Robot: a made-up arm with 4 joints.
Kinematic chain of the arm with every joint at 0, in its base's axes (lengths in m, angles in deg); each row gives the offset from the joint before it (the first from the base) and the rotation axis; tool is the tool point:
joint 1: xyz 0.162 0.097 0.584 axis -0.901 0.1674 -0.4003
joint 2: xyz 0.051 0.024 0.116 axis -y
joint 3: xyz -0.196 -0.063 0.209 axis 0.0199 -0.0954 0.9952
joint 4: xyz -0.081 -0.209 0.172 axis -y
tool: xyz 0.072 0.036 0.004
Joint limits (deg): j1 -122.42..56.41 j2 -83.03..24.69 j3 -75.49..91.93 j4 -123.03..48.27
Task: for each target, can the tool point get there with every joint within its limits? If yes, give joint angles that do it. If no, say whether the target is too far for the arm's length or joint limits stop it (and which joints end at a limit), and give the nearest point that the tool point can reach.
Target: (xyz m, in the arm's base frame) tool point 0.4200 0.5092 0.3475
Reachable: no: joint limits stop it (at a limit: joint 1, joint 2, joint 4) | nearest point 0.6092 0.0529 0.6482 | short by 0.578 m
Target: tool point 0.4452 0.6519 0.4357
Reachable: no: joint limits stop it (at a limit: joint 1, joint 3, joint 4) | nearest point 0.3741 0.5541 0.9575 | short by 0.536 m
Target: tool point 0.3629 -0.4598 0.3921
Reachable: yes | joints -103.59 -24.22 -45.82 -4.14
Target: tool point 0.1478 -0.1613 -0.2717
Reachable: no: too far | nearest point 0.1468 -0.1972 0.0733 | short by 0.347 m
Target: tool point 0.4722 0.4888 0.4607
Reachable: no: joint limits stop it (at a limit: joint 1, joint 3, joint 4) | nearest point 0.5673 0.4390 0.9398 | short by 0.491 m
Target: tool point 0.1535 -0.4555 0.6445
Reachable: yes | joints -62.64 -1.43 2.39 -8.68
